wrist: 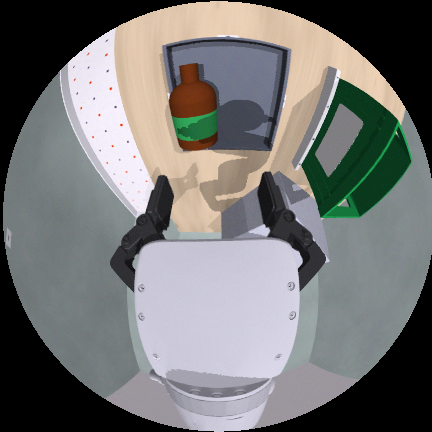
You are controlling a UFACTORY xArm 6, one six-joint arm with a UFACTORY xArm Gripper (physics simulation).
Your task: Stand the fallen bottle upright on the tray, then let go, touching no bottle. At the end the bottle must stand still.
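Places are measured from the arm's base along level axes (x ahead, y left, z up), in metres.
Where they show: gripper, between the fingertips: (214,181).
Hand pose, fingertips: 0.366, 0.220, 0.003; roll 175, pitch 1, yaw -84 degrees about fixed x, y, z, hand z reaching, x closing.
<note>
Things, the pixels of their top centre, and the offset from my fingertips, as dx, dy, dz. "spot": a spot on its surface instead. Level surfaces: height alone.
- brown bottle, centre of its top: (188,110) +0.026, +0.038, -0.111
- grey tray, a spot on its surface: (250,62) spot: +0.116, -0.046, -0.184
- green crate, centre of its top: (378,186) +0.050, -0.306, -0.014
- pale rail, centre of its top: (320,122) +0.044, -0.207, -0.160
- wooden table, height of its surface: dz -0.190
The brown bottle (194,102) with a green label appears to stand upright at the near-left part of the grey tray (250,62), its neck toward the top of the view. Its shadow falls to the right across the tray floor. The bottle's foot is close to the tray's near wall; exactly where it rests is partly hidden. My gripper (214,181) is open and empty, with a finger on each side, on the near side of the tray and apart from the bottle.
A green crate (385,145) stands at the right behind a pale rail (318,117). A grey block (242,215) shows beyond my right finger. A white dotted panel (100,102) runs along the left. The wooden table (137,75) surrounds the tray.
</note>
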